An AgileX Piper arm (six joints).
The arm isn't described. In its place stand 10 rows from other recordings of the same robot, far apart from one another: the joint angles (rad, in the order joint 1, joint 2, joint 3, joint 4, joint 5, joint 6), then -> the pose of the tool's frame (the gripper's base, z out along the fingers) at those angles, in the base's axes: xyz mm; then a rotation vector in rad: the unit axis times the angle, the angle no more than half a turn.
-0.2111, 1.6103, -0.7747, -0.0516, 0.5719, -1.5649 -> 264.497 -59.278 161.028 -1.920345 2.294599 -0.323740
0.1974, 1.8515, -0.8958, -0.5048, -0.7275, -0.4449 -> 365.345 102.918 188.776 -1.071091 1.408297 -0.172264
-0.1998, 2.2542, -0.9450, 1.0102, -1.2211, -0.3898 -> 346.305 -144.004 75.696 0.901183 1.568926 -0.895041
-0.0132, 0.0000, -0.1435, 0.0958, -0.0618, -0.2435 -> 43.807 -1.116 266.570 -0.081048 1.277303 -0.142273
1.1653, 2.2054, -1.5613, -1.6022, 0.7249, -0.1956 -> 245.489 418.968 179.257 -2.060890 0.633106 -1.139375
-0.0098, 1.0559, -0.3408, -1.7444, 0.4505, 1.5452 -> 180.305 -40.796 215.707 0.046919 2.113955 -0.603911
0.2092, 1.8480, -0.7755, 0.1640, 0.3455, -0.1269 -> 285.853 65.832 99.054 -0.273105 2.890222 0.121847
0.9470, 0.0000, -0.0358, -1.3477, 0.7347, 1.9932 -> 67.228 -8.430 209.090 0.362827 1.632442 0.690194
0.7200, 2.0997, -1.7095, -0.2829, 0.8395, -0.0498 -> 358.539 289.315 213.282 -1.171512 2.383542 -0.127430
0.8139, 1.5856, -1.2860, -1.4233, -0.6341, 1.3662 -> 212.467 302.599 365.722 -1.150084 1.360805 1.104760
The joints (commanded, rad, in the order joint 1, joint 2, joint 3, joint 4, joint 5, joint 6), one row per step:
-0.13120 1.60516 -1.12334 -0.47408 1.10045 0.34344
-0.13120 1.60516 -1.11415 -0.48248 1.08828 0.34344
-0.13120 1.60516 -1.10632 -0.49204 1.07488 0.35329
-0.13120 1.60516 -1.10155 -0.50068 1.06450 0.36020
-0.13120 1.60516 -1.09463 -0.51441 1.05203 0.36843
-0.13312 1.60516 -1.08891 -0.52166 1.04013 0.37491
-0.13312 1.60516 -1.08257 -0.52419 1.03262 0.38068
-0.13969 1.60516 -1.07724 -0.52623 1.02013 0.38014
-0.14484 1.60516 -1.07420 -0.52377 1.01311 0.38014
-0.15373 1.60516 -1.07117 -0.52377 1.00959 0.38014
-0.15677 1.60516 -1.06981 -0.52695 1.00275 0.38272
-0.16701 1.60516 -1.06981 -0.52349 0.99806 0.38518
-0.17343 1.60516 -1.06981 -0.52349 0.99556 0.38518
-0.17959 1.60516 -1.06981 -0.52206 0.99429 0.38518
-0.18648 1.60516 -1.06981 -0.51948 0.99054 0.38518
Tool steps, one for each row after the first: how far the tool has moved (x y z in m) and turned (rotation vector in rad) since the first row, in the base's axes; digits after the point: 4 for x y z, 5 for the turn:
-0.0003 -0.0003 -0.0020 -0.00573 -0.00087 0.00843
-0.0003 -0.0007 -0.0036 -0.01186 -0.00820 0.00907
-0.0001 -0.0012 -0.0044 -0.01781 -0.01470 0.01084
0.0000 -0.0019 -0.0056 -0.02765 -0.02091 0.01462
0.0001 -0.0027 -0.0068 -0.03186 -0.02780 0.01523
-0.0003 -0.0026 -0.0082 -0.03211 -0.03043 0.01452
-0.0006 -0.0044 -0.0095 -0.03213 -0.03573 0.01488
-0.0009 -0.0056 -0.0103 -0.02895 -0.03924 0.01175
-0.0018 -0.0081 -0.0110 -0.02835 -0.03927 0.00443
-0.0016 -0.0090 -0.0112 -0.03019 -0.04468 0.00352
-0.0021 -0.0117 -0.0113 -0.02679 -0.05027 -0.00846
-0.0024 -0.0136 -0.0113 -0.02675 -0.05243 -0.01378
-0.0029 -0.0152 -0.0113 -0.02556 -0.05369 -0.02004
-0.0032 -0.0170 -0.0114 -0.02320 -0.05736 -0.02648

